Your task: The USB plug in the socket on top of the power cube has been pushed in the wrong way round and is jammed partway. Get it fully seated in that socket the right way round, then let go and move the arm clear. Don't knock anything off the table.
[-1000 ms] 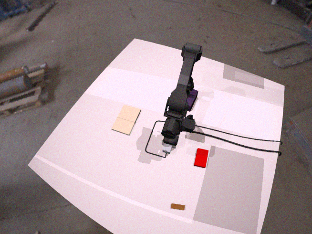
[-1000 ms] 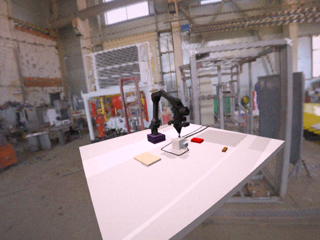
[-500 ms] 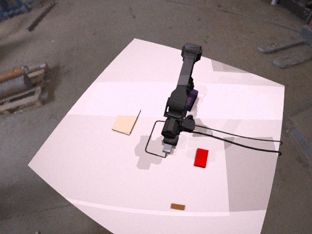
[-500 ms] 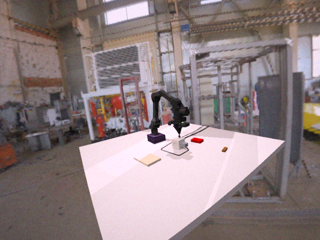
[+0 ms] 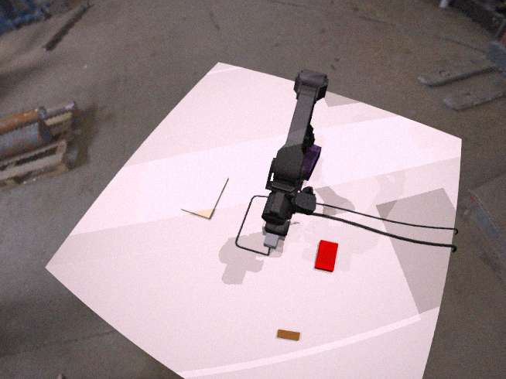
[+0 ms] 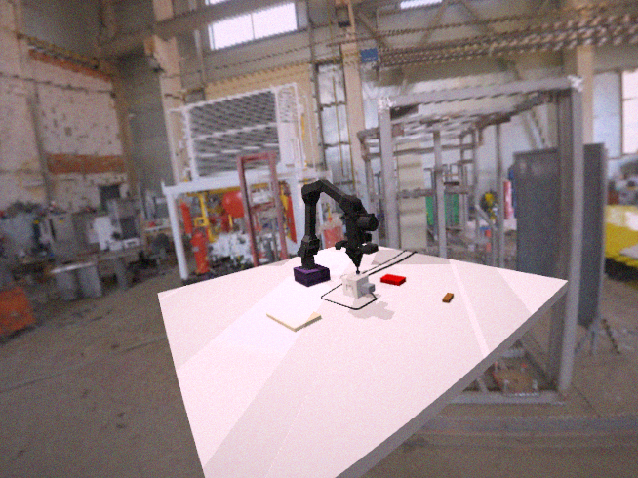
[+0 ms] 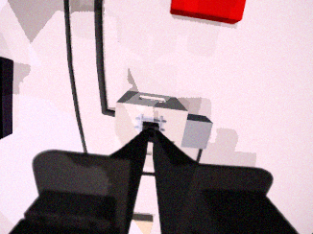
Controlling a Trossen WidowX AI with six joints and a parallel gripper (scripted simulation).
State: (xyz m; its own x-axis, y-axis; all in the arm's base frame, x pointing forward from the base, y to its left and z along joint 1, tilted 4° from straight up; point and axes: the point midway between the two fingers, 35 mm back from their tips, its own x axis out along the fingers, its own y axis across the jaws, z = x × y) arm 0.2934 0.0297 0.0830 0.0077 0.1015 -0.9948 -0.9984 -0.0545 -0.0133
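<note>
My gripper tip is 20 mm above the USB plug. The rest, counted from my gripper tip: beige plate 310 mm to the right, 100 mm below, 40 mm behind; then small brown block 320 mm ahead, 130 mm to the left, 100 mm below; then red block 160 mm to the left, 100 mm below, 50 mm ahead.
</note>
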